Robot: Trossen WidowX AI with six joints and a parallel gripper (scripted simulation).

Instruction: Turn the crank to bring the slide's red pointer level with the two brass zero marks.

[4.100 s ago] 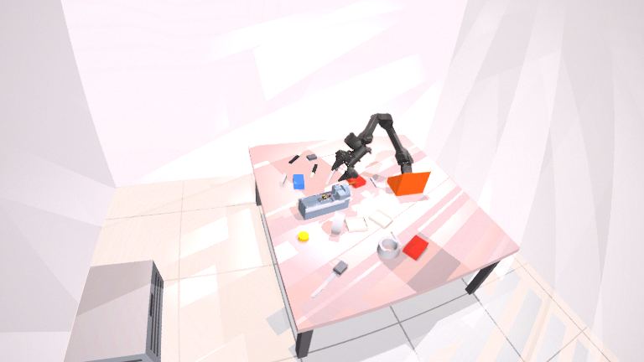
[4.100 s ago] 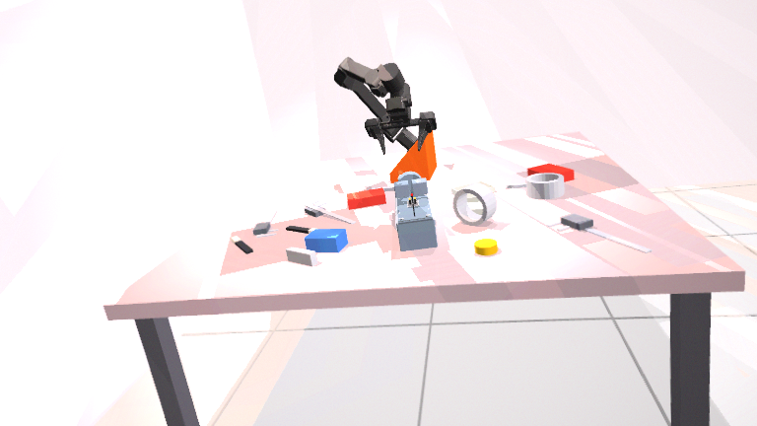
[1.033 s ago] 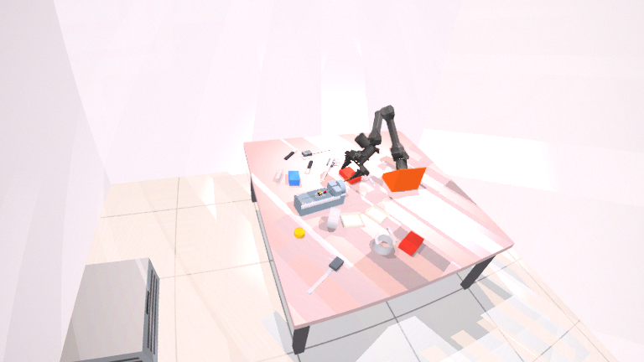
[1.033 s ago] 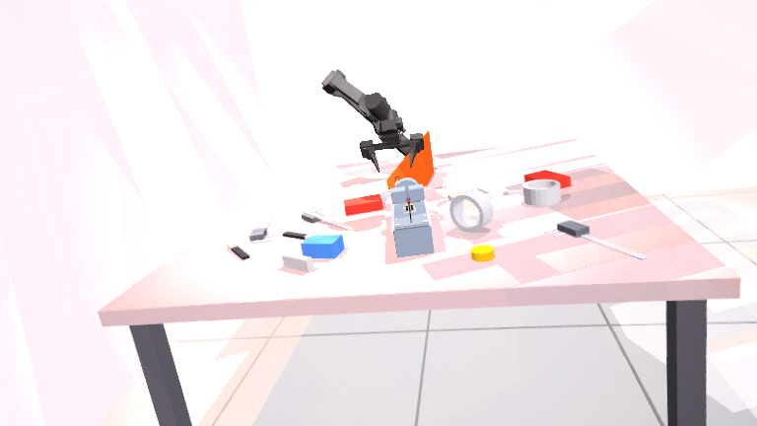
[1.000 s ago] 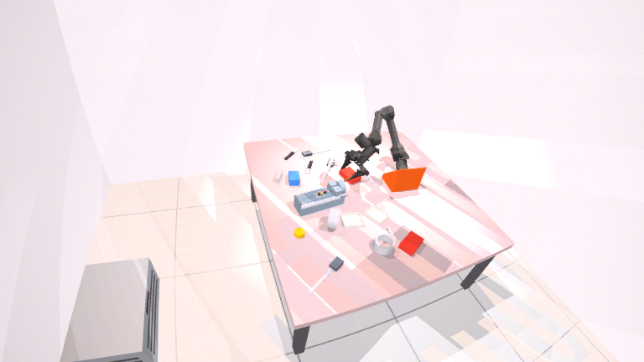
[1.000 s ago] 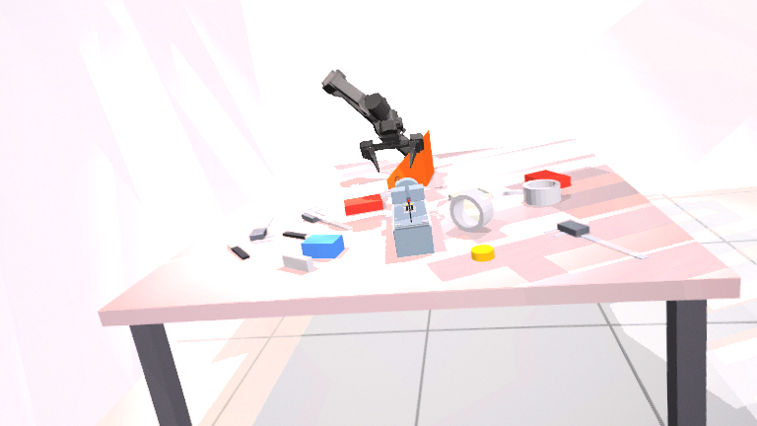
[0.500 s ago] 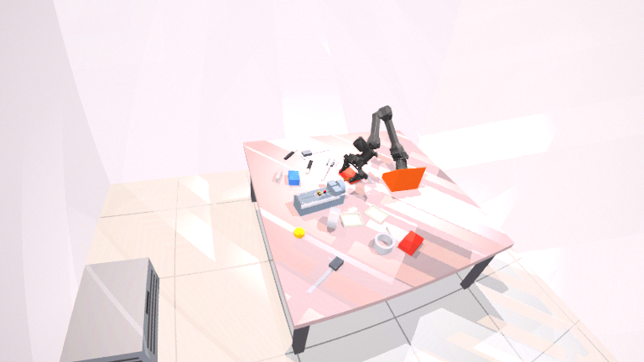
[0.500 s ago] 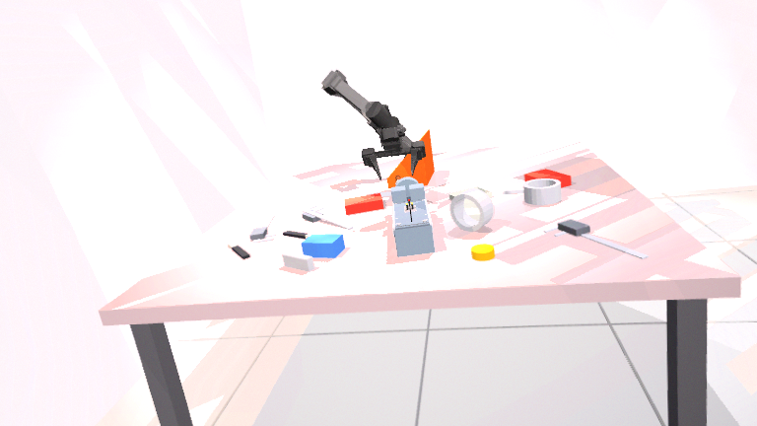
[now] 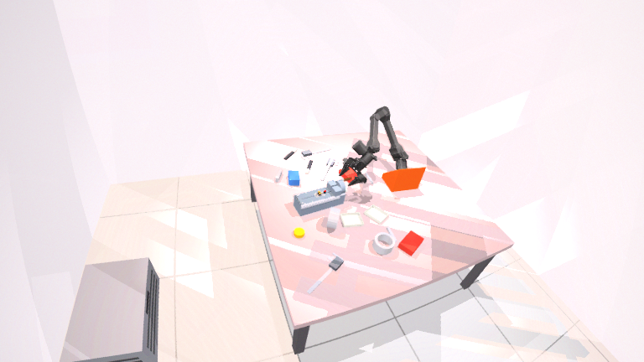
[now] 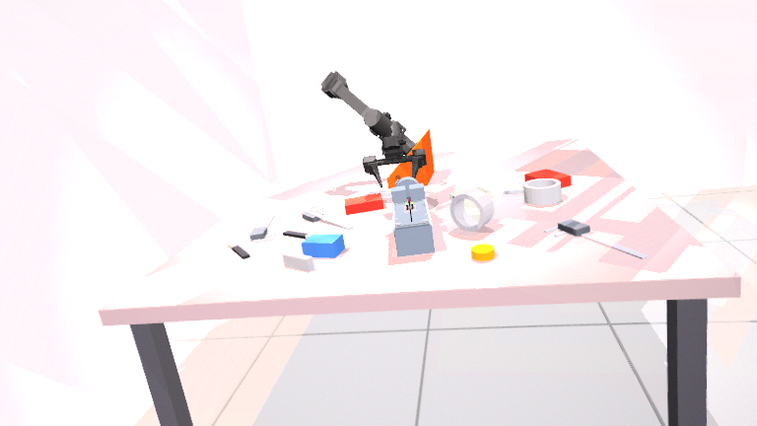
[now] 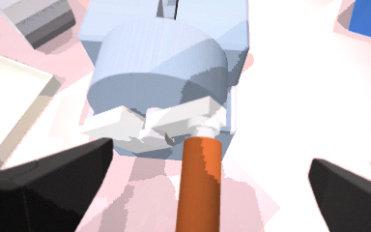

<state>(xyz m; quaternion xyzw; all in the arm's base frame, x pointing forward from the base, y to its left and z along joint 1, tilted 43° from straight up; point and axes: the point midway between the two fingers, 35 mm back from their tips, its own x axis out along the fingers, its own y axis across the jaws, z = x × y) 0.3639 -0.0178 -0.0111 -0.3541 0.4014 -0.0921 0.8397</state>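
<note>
The orange handle is 2 cm behind my gripper tip and 1 cm above it. The rest, counted from my gripper tip: red pointer: 12 cm ahead, 5 cm to the left, 2 cm below; yellow disc: 31 cm ahead, 22 cm to the left, 9 cm below; blue block: 23 cm ahead, 17 cm to the right, 8 cm below.
</note>
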